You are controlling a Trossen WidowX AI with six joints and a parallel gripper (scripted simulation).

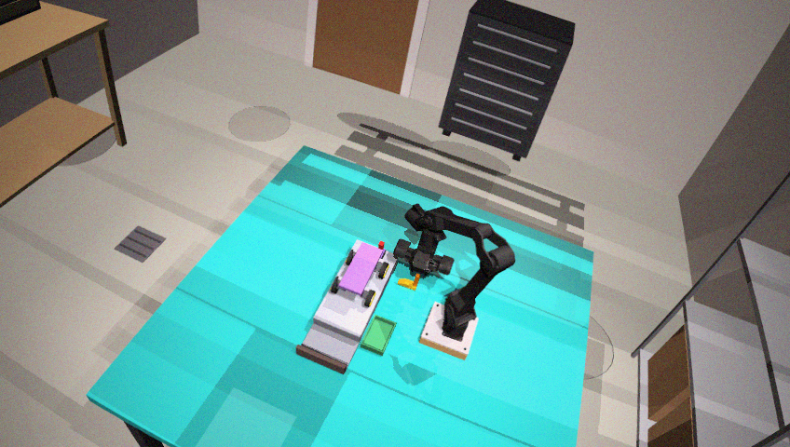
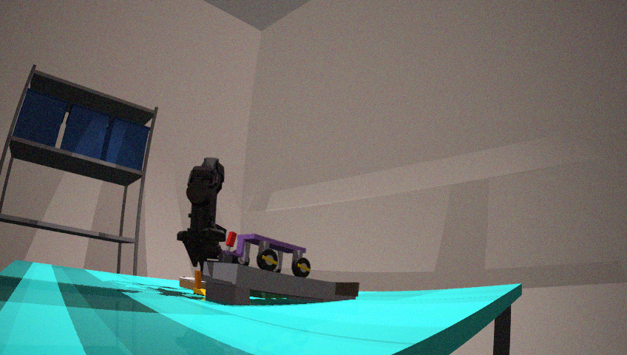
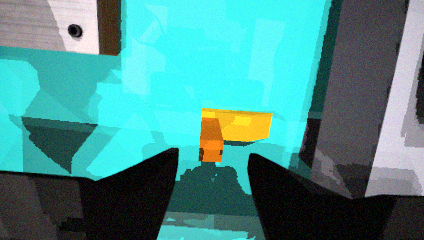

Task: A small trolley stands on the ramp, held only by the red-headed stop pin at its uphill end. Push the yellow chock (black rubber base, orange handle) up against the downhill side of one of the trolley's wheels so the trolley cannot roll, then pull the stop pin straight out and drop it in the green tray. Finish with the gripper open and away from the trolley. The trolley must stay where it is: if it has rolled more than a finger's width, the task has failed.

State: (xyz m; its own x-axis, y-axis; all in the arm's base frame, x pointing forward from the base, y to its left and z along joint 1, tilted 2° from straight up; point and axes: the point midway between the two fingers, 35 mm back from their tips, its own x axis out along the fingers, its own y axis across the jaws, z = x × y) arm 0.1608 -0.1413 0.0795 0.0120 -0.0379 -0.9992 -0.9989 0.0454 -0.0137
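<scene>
Right now the yellow chock is 50 mm below my gripper tip and 20 mm ahead of it. Also, from my gripper tip: green tray (230 mm to the left, 80 mm below, 50 mm ahead); then red-headed stop pin (140 mm ahead, 60 mm above); then purple trolley (160 mm ahead, 110 mm to the left, 40 mm above).
</scene>
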